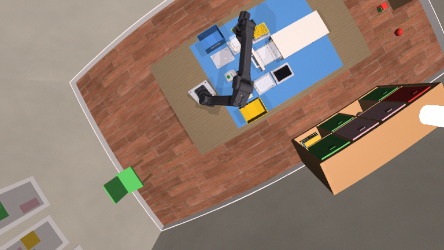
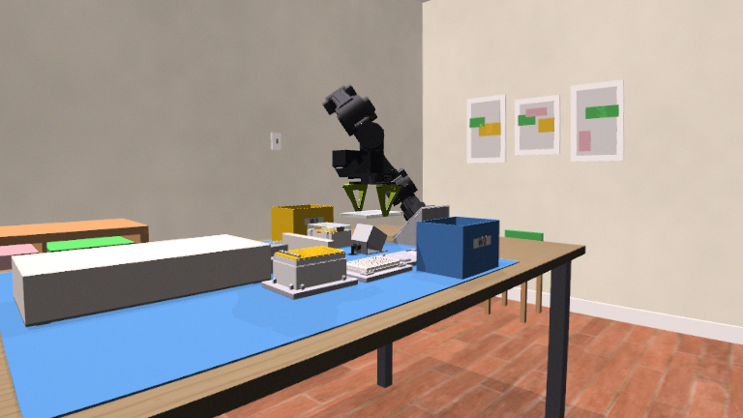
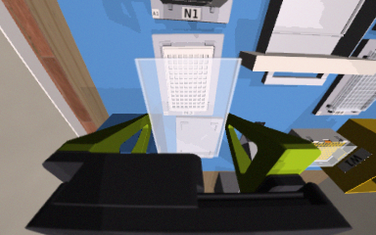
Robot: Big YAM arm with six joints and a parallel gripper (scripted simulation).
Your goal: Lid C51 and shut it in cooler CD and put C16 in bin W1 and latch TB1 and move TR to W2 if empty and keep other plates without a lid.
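Now: hand 13 cm above the white plate. Round my hand: tip rack TR: 17 cm ahead, 2 cm to the right, 9 cm below; then nest label N1: 11 cm ahead, 1 cm to the right, 13 cm below; then plate lid: right at my hand.
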